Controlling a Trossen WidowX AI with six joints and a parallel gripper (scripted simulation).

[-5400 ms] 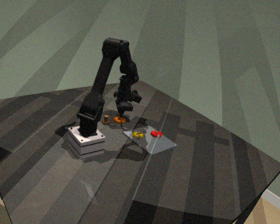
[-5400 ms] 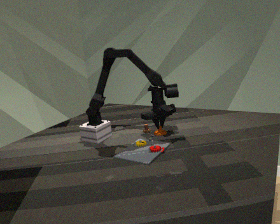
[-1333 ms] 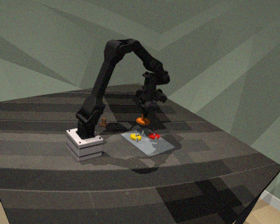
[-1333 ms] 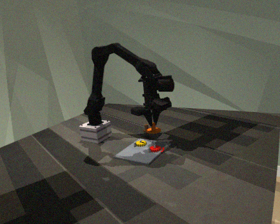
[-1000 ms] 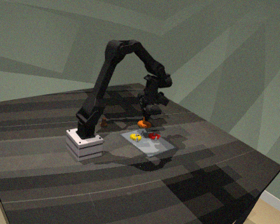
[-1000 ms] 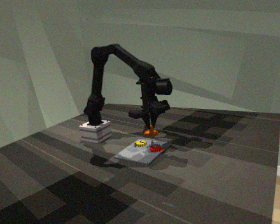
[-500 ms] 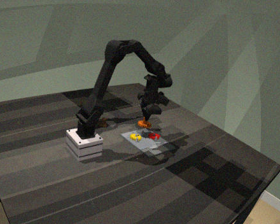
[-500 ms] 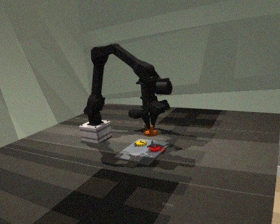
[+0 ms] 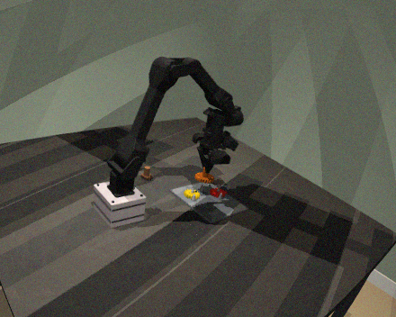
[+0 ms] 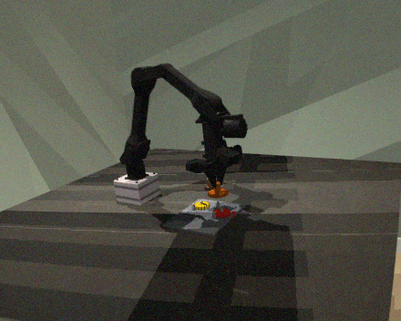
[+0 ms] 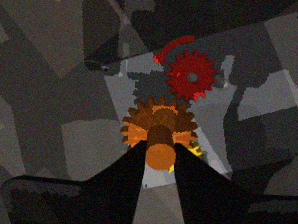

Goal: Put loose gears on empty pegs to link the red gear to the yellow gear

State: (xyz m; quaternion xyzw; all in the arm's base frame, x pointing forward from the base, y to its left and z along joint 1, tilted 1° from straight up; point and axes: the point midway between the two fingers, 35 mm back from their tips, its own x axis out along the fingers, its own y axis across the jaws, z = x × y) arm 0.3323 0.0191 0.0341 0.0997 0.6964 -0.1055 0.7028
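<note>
Now: the red gear 60 mm below my gripper tip, 40 mm to the right of it and 30 mm ahead of it. Also, from my gripper tip: yellow gear: 60 mm below, 60 mm behind, 20 mm to the right; brown gear: 150 mm to the left, 130 mm behind, 60 mm below; orange gear: 10 mm below.
</note>
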